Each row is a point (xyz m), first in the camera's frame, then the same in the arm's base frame.
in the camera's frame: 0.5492 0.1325 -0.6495
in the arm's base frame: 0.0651 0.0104 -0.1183
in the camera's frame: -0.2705 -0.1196 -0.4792
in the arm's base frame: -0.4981 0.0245 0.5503
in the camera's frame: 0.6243 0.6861 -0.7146
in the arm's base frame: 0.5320 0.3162 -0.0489
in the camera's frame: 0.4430 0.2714 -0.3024
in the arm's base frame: 0.2297 -0.1594 0.1901
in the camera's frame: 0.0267 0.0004 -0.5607
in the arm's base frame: -0.2767 0.0495 0.3059
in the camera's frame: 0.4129 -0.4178 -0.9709
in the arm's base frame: -0.5467 0.0339 -0.3415
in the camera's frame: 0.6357 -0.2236 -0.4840
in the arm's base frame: -0.1303 -0.3301 -0.2054
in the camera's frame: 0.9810 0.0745 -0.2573
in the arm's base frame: 0.3529 -0.4763 -0.2732
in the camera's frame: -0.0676 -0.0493 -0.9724
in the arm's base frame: -0.4888 0.3834 0.1497
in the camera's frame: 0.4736 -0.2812 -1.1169
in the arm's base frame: -0.4498 0.1984 -0.4264
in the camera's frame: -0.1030 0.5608 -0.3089
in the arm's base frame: 0.1892 0.1762 0.7074
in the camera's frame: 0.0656 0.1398 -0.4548
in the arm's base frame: -0.1121 0.0226 0.3719
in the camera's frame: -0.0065 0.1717 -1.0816
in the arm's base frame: -0.3120 0.5611 0.1087
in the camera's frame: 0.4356 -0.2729 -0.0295
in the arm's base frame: -0.1329 -0.6485 0.1789
